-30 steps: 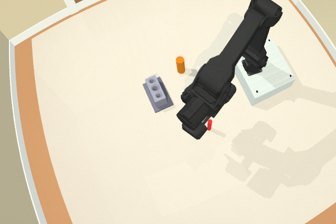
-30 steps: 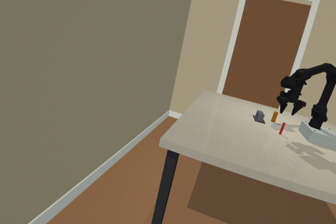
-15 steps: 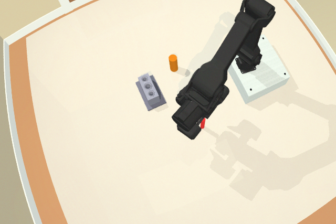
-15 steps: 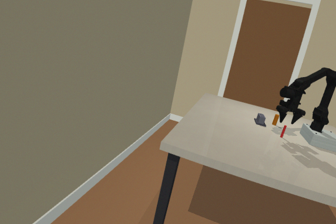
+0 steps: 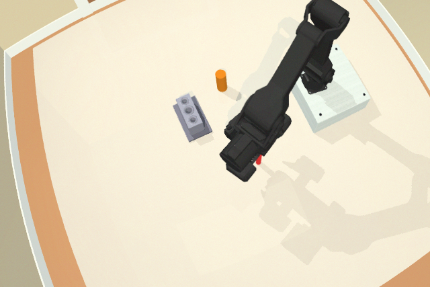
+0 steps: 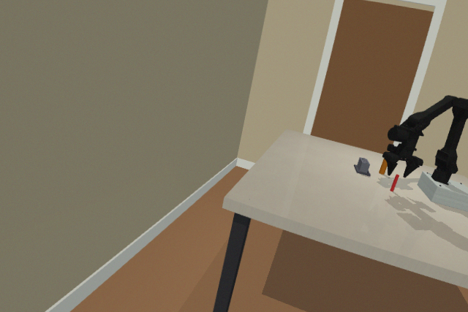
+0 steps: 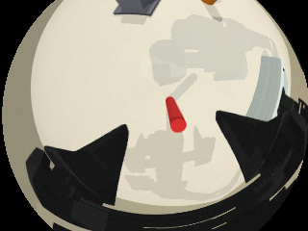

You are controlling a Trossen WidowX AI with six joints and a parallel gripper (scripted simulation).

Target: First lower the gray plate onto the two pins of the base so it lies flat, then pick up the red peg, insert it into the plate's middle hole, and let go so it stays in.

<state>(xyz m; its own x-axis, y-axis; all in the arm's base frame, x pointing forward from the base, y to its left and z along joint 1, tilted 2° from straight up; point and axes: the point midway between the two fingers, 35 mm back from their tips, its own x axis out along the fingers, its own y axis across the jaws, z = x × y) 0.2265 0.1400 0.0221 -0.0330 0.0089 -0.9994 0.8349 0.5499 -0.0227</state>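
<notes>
The red peg is 30 mm below my gripper tip. Round my gripper tip: gray plate (180 mm to the right, 130 mm ahead, 30 mm below); orange cylinder (250 mm to the right, 30 mm below, 20 mm ahead).
</notes>
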